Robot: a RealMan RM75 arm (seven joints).
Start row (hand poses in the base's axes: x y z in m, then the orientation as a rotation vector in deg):
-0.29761 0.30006 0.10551 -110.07 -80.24 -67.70
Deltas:
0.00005 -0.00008 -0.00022 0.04 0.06 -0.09
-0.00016 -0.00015 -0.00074 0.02 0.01 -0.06
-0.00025 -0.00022 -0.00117 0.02 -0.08 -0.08
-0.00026 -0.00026 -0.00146 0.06 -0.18 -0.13
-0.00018 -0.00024 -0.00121 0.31 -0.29 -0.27
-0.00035 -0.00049 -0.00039 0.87 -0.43 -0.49
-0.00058 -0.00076 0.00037 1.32 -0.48 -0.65
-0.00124 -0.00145 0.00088 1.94 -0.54 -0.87
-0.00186 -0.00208 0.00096 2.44 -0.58 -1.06
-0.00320 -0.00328 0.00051 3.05 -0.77 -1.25
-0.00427 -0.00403 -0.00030 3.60 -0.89 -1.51
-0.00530 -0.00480 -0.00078 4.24 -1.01 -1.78
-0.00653 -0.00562 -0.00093 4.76 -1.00 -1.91
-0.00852 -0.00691 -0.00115 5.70 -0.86 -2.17
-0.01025 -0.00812 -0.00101 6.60 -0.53 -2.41
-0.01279 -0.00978 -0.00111 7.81 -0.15 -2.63
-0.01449 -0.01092 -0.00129 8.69 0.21 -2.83
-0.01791 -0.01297 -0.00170 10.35 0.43 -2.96
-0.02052 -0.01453 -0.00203 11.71 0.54 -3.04
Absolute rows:
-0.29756 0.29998 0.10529 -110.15 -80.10 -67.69
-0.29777 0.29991 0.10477 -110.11 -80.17 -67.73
-0.29786 0.29984 0.10434 -110.10 -80.20 -67.84
-0.29787 0.29980 0.10405 -110.09 -80.18 -67.99
-0.29779 0.29982 0.10430 -110.01 -79.91 -68.30
-0.29796 0.29957 0.10512 -109.78 -79.33 -68.83
-0.29819 0.29930 0.10588 -109.60 -78.84 -69.17
-0.29885 0.29861 0.10639 -109.35 -78.17 -69.63
-0.29947 0.29798 0.10647 -109.16 -77.61 -69.99
-0.30081 0.29678 0.10602 -108.85 -77.04 -70.57
-0.30188 0.29603 0.10521 -108.66 -76.42 -71.08
-0.30291 0.29526 0.10473 -108.41 -75.72 -71.63
-0.30414 0.29444 0.10458 -108.16 -75.17 -71.91
-0.30613 0.29315 0.10436 -107.78 -74.09 -72.29
-0.30786 0.29194 0.10450 -107.47 -72.97 -72.42
-0.31040 0.29028 0.10440 -106.94 -71.59 -72.62
-0.31210 0.28914 0.10422 -106.60 -70.51 -72.69
-0.31552 0.28709 0.10381 -105.60 -68.91 -73.19
-0.31813 0.28553 0.10348 -104.73 -67.65 -73.66

